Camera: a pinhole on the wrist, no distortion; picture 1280 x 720 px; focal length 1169.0 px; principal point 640.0 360.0 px. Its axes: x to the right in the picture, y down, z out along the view. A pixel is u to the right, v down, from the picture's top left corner.
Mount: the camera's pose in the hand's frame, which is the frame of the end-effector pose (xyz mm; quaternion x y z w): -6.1 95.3 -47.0 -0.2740 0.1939 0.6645 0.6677
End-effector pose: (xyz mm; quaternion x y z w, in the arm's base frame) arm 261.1 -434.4 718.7 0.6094 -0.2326 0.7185 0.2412
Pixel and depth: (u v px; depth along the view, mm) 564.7 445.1 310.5
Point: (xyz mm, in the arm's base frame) 253.5 -777.5 676.7
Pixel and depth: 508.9 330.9 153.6
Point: 215.3 -625.7 705.0
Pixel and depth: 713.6 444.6 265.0
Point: 207.8 -741.0 677.7
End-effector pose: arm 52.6 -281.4 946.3 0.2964 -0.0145 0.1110 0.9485
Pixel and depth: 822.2 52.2 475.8
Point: 33.8 -67.3 1444.9
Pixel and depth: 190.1 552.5 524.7
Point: -138.2 -372.5 1470.3
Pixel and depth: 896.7 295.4 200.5
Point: -14.1 -126.7 1155.2
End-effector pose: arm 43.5 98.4 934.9 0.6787 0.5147 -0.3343 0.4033
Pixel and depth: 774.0 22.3 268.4
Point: 328.7 -58.5 887.8
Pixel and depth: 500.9 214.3 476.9
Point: 368.8 -276.9 841.4
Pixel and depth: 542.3 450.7 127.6
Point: 194.9 10.3 968.7
